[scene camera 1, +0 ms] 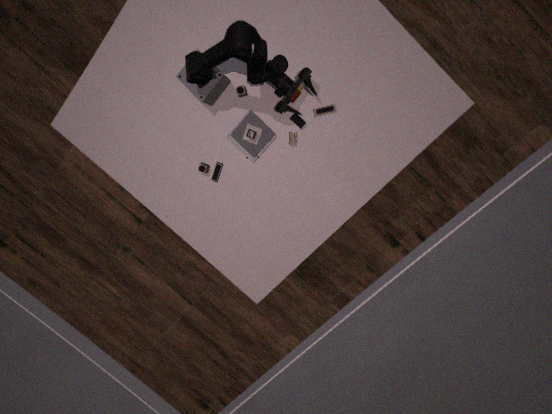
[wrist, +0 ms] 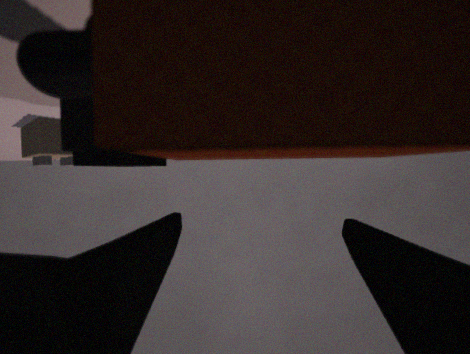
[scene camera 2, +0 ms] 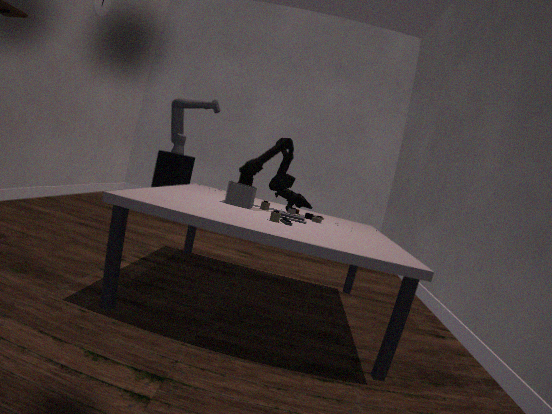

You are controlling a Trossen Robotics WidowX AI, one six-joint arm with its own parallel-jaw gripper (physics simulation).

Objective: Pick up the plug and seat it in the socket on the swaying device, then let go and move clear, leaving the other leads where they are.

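Observation:
A red-orange block [scene camera 1: 295, 95] [wrist: 280, 75], seemingly the plug, shows between the spread finger arms in the overhead view, with a yellow part [scene camera 1: 300, 87] beside it. My gripper [scene camera 1: 310, 106] [scene camera 2: 310, 207] [wrist: 261, 223] is open, its fingers wide apart, low over the table. In the wrist view the block fills the upper part, beyond the fingertips, and nothing shows clamped between them. The device is a grey square plate [scene camera 1: 242, 142] on the table, left of and below the gripper in the overhead view. Its pale square socket [scene camera 1: 251, 134] has a dark opening.
A black block [scene camera 1: 298, 121] lies by the lower finger, near a pale connector [scene camera 1: 293, 139]. A dark-topped bar [scene camera 1: 325, 109] lies beyond the fingertips. A small block [scene camera 1: 242, 90] sits near the arm's base; another block [scene camera 1: 204, 168] and a bar [scene camera 1: 217, 171] lie past the device.

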